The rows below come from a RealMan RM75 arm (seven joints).
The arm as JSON. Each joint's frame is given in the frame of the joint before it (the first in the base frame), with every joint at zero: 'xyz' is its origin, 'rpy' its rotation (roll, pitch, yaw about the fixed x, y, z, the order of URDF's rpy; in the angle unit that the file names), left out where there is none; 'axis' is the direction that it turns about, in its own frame. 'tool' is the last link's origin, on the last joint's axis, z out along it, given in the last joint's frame.
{
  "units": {
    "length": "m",
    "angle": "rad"
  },
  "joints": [
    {
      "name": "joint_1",
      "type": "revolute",
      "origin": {
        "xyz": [
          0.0,
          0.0,
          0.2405
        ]
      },
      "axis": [
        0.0,
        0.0,
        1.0
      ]
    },
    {
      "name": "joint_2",
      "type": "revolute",
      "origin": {
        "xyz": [
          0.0,
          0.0,
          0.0
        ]
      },
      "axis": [
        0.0,
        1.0,
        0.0
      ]
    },
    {
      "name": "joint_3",
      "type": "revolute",
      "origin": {
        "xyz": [
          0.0,
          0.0,
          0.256
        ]
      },
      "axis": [
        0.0,
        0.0,
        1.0
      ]
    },
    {
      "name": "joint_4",
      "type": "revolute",
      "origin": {
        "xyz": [
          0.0,
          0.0,
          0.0
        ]
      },
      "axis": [
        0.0,
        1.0,
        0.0
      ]
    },
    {
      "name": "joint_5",
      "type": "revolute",
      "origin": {
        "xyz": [
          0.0,
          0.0,
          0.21
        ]
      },
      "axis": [
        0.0,
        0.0,
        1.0
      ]
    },
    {
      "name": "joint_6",
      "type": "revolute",
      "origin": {
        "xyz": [
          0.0,
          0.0,
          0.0
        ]
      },
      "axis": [
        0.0,
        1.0,
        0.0
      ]
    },
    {
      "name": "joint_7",
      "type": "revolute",
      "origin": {
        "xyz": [
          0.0,
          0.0,
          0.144
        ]
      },
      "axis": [
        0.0,
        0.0,
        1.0
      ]
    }
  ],
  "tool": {
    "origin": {
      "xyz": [
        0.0,
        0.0,
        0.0
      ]
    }
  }
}
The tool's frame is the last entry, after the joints.
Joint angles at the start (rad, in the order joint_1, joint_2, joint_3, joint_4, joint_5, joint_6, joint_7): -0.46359, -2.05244, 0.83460, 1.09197, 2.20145, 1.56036, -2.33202
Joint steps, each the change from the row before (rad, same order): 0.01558, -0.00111, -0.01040, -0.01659, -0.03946, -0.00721, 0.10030; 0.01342, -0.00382, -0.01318, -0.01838, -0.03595, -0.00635, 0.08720; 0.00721, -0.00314, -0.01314, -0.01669, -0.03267, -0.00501, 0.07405; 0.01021, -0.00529, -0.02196, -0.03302, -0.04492, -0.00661, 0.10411; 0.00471, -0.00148, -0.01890, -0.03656, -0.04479, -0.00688, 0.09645; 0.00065, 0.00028, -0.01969, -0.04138, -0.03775, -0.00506, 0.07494; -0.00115, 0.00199, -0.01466, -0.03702, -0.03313, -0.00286, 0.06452; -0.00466, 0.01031, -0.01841, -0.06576, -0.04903, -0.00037, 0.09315; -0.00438, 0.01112, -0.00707, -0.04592, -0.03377, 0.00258, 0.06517
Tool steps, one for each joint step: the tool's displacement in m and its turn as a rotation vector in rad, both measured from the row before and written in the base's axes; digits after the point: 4 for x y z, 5 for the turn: -0.0031, -0.0027, -0.0001, 0.02525, -0.00863, -0.07261; -0.0028, -0.0026, -0.0009, 0.02650, -0.01308, -0.05785; -0.0011, -0.0011, -0.0003, 0.02733, -0.01272, -0.05118; -0.0030, -0.0024, -0.0016, 0.03994, -0.02149, -0.06171; -0.0021, -0.0009, -0.0010, 0.04165, -0.01923, -0.05664; -0.0024, -0.0005, -0.0013, 0.03466, -0.02318, -0.03537; -0.0016, -0.0001, -0.0009, 0.03013, -0.01822, -0.03146; -0.0031, -0.0002, -0.0009, 0.04000, -0.02626, -0.04173; -0.0018, 0.0000, 0.0000, 0.02616, -0.01248, -0.03243
